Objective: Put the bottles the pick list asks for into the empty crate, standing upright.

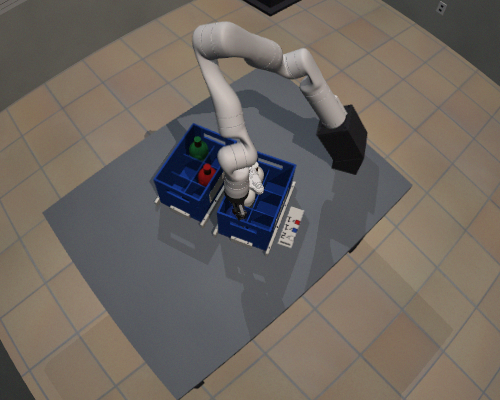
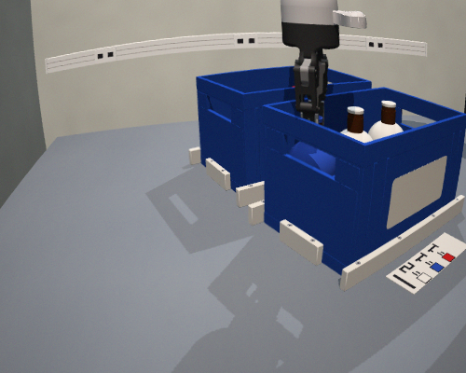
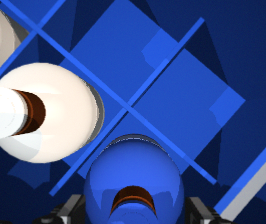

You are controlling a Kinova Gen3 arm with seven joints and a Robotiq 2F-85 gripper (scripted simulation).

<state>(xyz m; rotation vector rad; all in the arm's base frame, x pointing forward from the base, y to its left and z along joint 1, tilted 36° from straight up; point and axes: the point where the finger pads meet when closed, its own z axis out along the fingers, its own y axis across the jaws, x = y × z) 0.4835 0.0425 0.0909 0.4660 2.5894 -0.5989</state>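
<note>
My gripper is now 3 cm past the red-label bottle, 18 cm to the left of it and 7 cm above it. Also, from my hand: white bottle: 16 cm behind, 7 cm to the right, 7 cm below; pick list: 15 cm behind, 14 cm to the left, 15 cm below; blue-label bottle: 7 cm below.
</note>
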